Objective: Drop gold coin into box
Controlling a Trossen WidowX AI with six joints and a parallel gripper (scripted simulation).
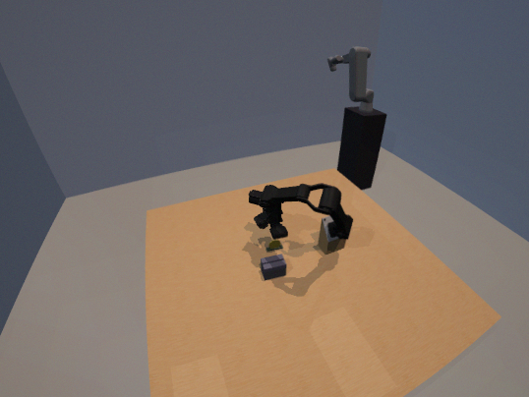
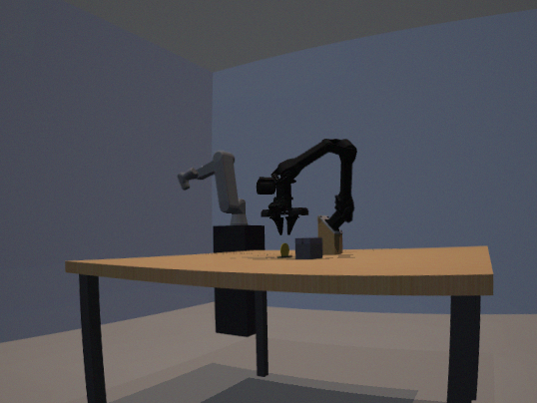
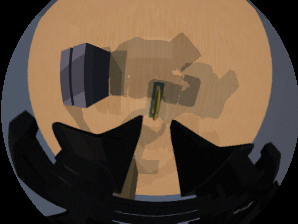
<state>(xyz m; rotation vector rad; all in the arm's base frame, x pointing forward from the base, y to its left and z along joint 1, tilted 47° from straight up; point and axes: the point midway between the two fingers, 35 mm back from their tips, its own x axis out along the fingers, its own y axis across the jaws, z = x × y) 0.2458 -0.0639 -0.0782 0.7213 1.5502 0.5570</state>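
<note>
The gold coin is 60 mm below my gripper tip.
</note>
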